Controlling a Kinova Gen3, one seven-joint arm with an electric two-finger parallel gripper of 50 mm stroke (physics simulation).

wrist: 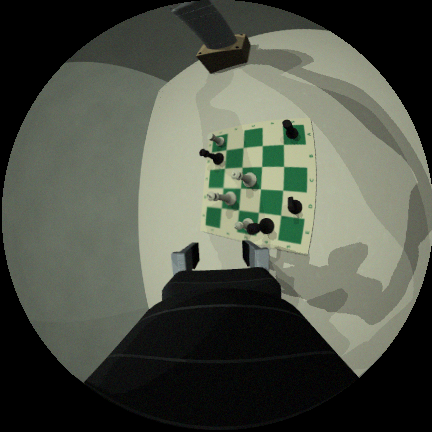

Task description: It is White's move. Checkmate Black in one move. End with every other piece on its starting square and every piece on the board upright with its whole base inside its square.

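Places are measured from the arm's base along level axes (x up, y ahead, z left), in metres.
Pixels of known places: gripper, fingertip midpoint: [220, 250]; arm's base, origin of the base link: [221, 42].
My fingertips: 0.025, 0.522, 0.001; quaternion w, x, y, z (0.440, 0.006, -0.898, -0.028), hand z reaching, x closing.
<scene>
For each thing: its top centre in the pictures, then the offset to it from my fingertips, as dx, dy, dz. Level surfaces: height alone.
- cream board, middle of its top: [250, 177] -0.094, -0.103, -0.006
- white rook, middle of its top: [209, 135] -0.061, -0.191, -0.069
- tall black piece, middle of its top: [199, 151] -0.041, -0.153, -0.075
- tall white piece with a cross-like top, middle of its top: [206, 195] -0.031, -0.070, -0.049
- small white piece, middle of its top: [233, 225] -0.050, -0.024, -0.014
- black knight, middle of its top: [289, 204] -0.054, -0.052, +0.067
- pale table top, its level: dx -0.100
The green and cream board [313, 165] lies in the middle of the wrist view. A white rook [217, 140] stands in corner A1, with a tall black piece [217, 158] on B1. A white piece [249, 179] stands on C3 and a tall white piece with a cross-like top [229, 198] on D2. A small white piece [247, 223] is on E3, beside a black piece [266, 226] on E4. A black knight [295, 205] is on D5 and a black piece [291, 132] in corner A5. All look upright. My gripper [220, 250] is open and empty, seen beyond the board's E edge.
A brown block [224, 55] with a dark grey column [207, 25] rising from it stands beyond the board's A side. The pale table top [170, 150] ends in a curved edge at the left. Shadows of the arm fall on the table at the right.
</scene>
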